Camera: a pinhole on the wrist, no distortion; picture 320 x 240 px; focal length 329.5 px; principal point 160.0 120.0 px. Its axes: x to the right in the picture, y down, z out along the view. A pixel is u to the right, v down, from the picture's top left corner.
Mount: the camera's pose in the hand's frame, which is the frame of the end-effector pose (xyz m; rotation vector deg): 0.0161 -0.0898 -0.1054 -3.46 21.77 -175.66
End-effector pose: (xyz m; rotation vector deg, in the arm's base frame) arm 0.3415 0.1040 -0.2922 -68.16 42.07 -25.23
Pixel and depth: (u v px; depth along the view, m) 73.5 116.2 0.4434
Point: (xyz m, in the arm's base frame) 0.6897 0.1583 -0.0998
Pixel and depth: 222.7 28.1 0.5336
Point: 0.6229 0.4260 -0.1131
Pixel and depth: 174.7 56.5 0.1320
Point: 0.3790 0.0814 -0.1991
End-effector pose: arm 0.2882 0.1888 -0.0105 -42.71 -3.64 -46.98
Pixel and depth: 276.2 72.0 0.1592
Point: 0.2028 0.1969 0.0837
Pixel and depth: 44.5 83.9 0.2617
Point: 0.3222 0.1545 0.2115
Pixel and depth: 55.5 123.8 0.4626
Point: 0.3554 0.1928 0.4164
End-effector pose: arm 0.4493 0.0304 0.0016 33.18 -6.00 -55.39
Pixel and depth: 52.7 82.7 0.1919
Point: 0.3873 -0.1216 0.0011
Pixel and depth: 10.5 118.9 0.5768
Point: 0.3154 -0.4901 0.2186
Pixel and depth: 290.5 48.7 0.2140
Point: 0.2995 -0.0130 0.0581
